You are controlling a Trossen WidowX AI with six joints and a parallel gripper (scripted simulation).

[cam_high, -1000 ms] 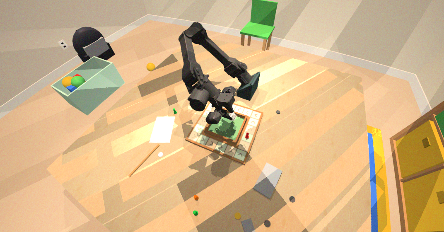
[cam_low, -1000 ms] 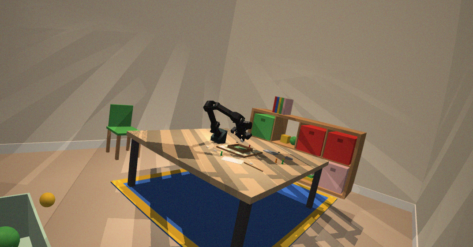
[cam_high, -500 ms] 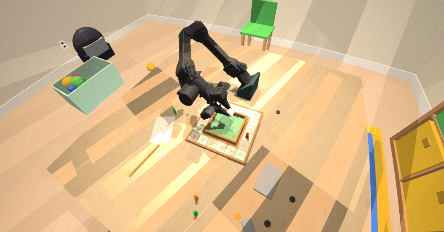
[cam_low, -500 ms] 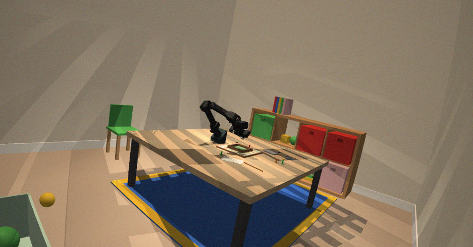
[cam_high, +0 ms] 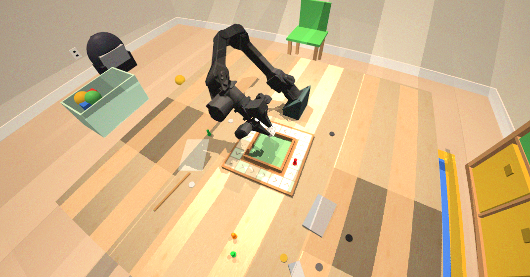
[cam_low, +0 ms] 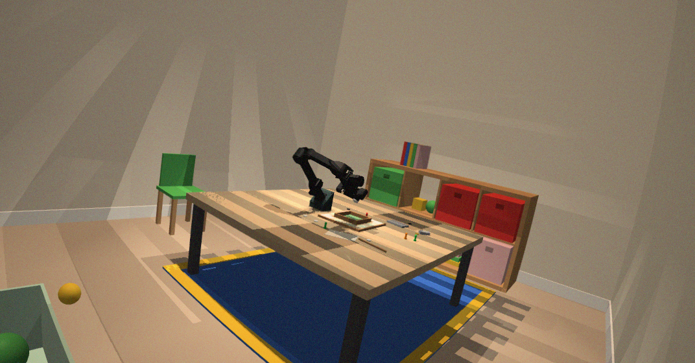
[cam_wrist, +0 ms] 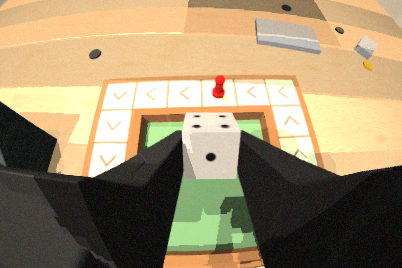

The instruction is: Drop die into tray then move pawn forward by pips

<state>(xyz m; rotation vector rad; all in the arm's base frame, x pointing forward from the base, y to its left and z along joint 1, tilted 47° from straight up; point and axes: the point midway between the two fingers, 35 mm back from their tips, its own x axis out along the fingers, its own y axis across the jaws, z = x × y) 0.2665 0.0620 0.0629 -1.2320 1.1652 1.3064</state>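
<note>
Now: the white die right at my gripper tip. Also, from my gripper tip: green dice tray 120 mm below; then grey card 140 mm ahead, 260 mm to the left, 120 mm below; then red pawn 10 mm ahead, 110 mm to the left, 100 mm below.
</note>
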